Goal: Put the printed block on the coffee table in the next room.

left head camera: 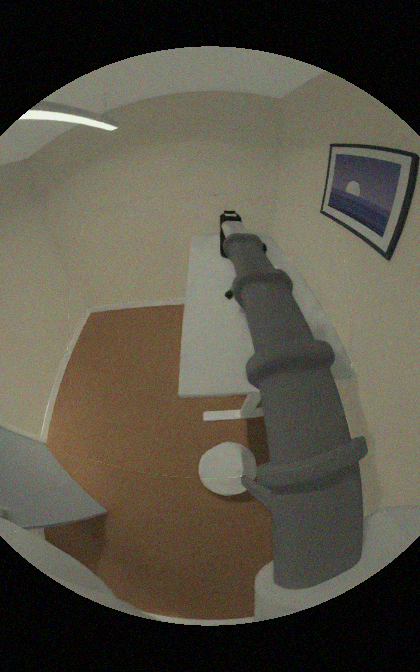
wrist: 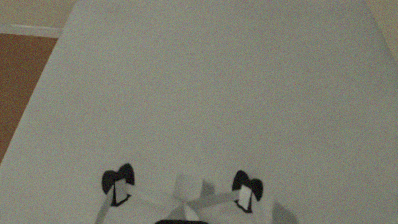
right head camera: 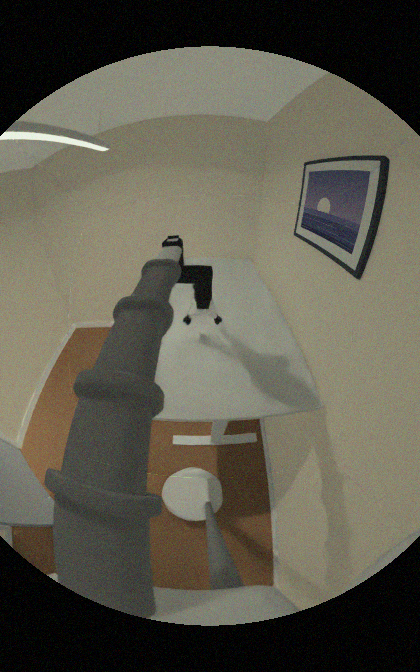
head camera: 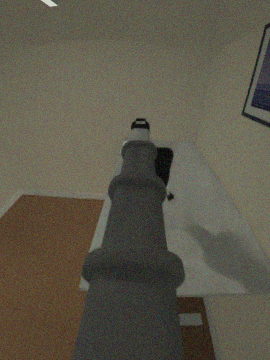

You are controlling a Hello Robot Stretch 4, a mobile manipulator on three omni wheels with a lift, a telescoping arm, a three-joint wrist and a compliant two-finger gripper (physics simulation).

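Places are measured from the robot's base along level axes (x ahead, y left, z up), in metres.
Where they show: gripper, fingertip midpoint: [wrist: 184, 180].
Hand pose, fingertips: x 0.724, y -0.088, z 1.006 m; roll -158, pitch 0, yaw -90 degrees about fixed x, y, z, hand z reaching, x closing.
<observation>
After its pixels a point has its place.
The printed block [wrist: 189, 187] @[z 0.951, x 0.723, y -0.097 m] is a small pale block. In the wrist view it lies on the long white table [head camera: 182, 210] @[z 0.922, x 0.731, y -0.239 m] [left head camera: 212, 345] [right head camera: 200, 385] [wrist: 200, 90] @[z 0.922, x 0.901, y -0.109 m], low in the picture, with a short shadow to its right. My gripper [right head camera: 202, 320] [wrist: 184, 180] @[z 1.006, x 0.724, y -0.088 m] is open, its two dark fingertips wide apart. In the wrist view the block shows between the fingertips, touching neither; the height between them is hard to judge. The block cannot be made out in the head views, and the arm hides part of the table. No coffee table can be identified.
A framed sunset picture [head camera: 262, 85] @[z 1.541, x 0.955, y -0.593 m] [left head camera: 367, 195] [right head camera: 340, 215] hangs on the right wall. A pale round disc [left head camera: 225, 467] [right head camera: 187, 492] is low at the near end of the table. A grey panel [left head camera: 40, 485] [right head camera: 22, 490] is at the lower left, above brown floor [left head camera: 125, 380].
</observation>
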